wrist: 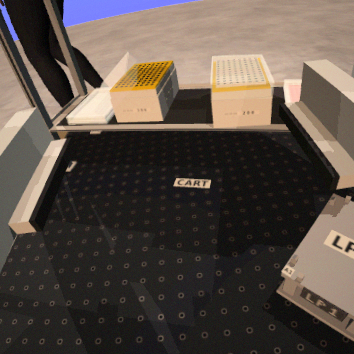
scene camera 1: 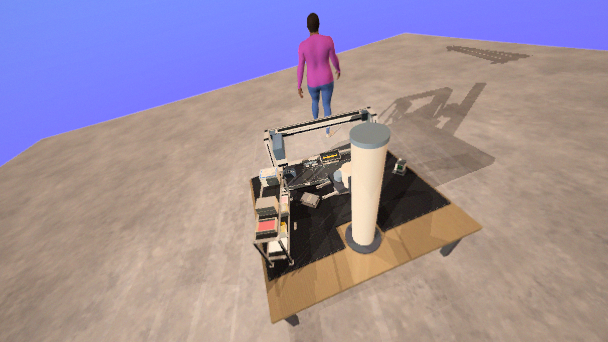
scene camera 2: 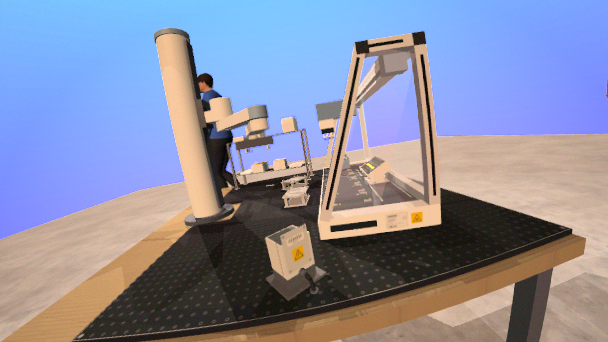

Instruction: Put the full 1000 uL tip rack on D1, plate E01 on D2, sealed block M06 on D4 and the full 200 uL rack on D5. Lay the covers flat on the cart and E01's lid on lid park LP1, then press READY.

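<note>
My gripper (wrist: 170, 105) (scene camera 2: 258, 148) is open and empty, above the black table facing the cart's lower shelf (wrist: 175, 128). In the wrist view, a yellow-topped rack with dark holes (wrist: 144, 77) stands on that shelf. Right of it stands a rack marked 200 (wrist: 241, 95), with pale tips and a clear cover. A flat white piece (wrist: 90, 107) lies at the left, and part of a pink piece (wrist: 293, 91) shows at the right. Lid park LP1 (wrist: 315, 247) is at lower right. On the cart's upper level are a blue-edged box (scene camera 1: 268, 175) and a red-topped item (scene camera 1: 266, 226). E01 and M06 cannot be identified.
The arm's column (scene camera 1: 369, 190) (scene camera 2: 185, 125) stands on the table. The framed deck machine (scene camera 2: 330, 227) is beside it. A small device (scene camera 1: 400, 167) (scene camera 2: 290, 252) stands near the table's far end. A person in blue (scene camera 2: 216, 117) is behind the arm; one in pink (scene camera 1: 317, 60) stands beyond the machine.
</note>
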